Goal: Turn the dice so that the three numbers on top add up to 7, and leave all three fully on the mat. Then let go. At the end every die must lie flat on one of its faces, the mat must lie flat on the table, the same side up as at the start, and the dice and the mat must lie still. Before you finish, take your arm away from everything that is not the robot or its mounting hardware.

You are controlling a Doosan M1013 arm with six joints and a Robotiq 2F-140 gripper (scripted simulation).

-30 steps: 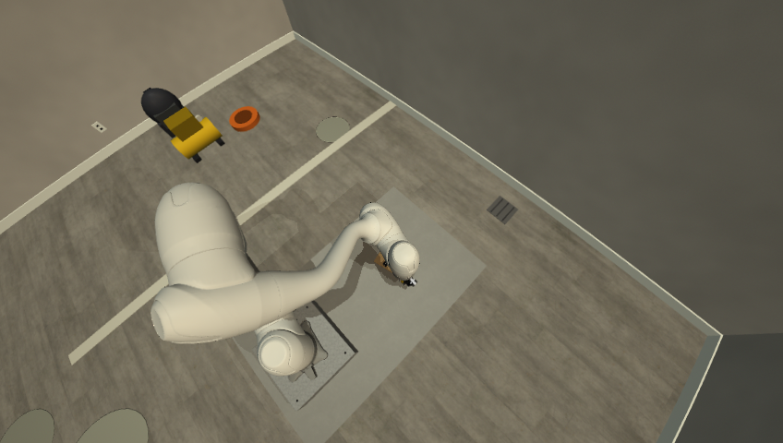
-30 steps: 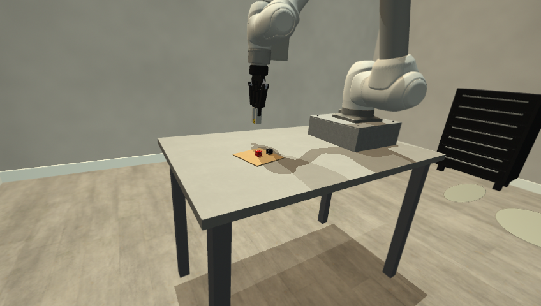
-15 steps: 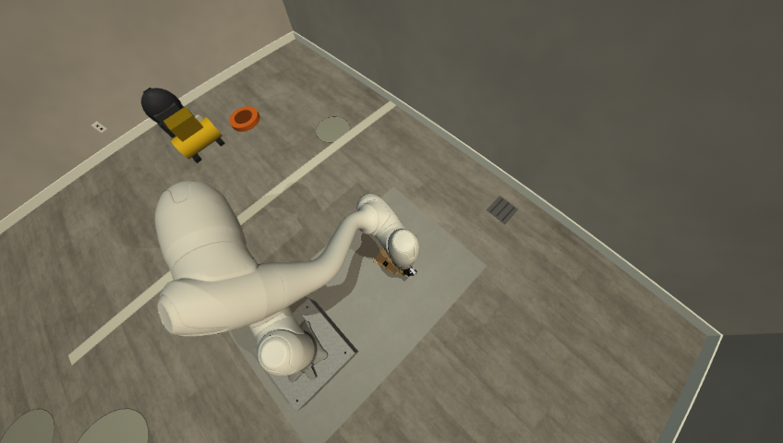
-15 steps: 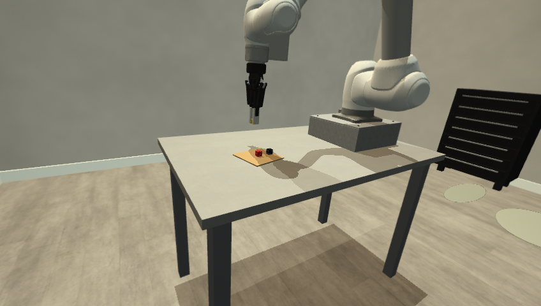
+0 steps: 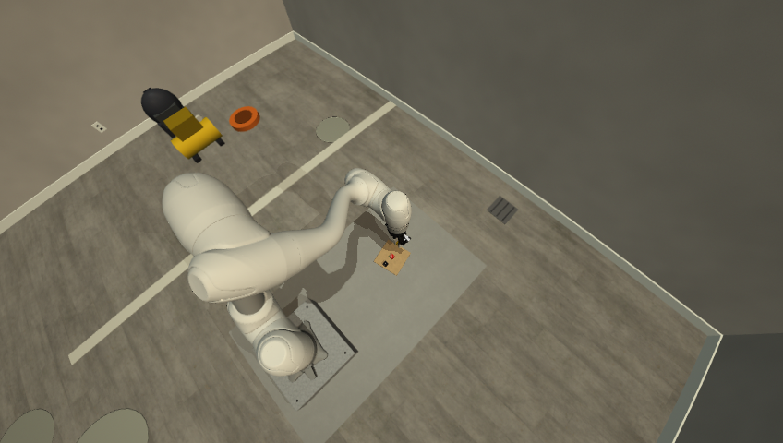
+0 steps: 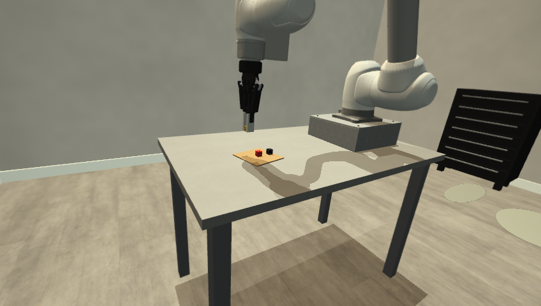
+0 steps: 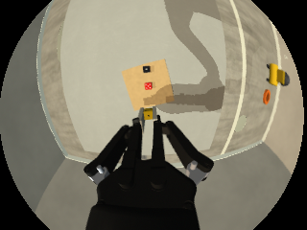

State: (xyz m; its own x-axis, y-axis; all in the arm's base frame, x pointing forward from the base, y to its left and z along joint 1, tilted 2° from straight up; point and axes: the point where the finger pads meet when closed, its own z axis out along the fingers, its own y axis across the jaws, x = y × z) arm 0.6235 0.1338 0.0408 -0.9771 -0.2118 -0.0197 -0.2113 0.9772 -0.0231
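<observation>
My gripper is now 50 mm past the red die, 10 mm to the left of it and 130 mm above it. The rest, counted from my hand: tan mat 50 mm behind, 10 mm to the right, 140 mm below; yellow die 20 mm below; small white die 100 mm behind, 20 mm to the right, 130 mm below.
</observation>
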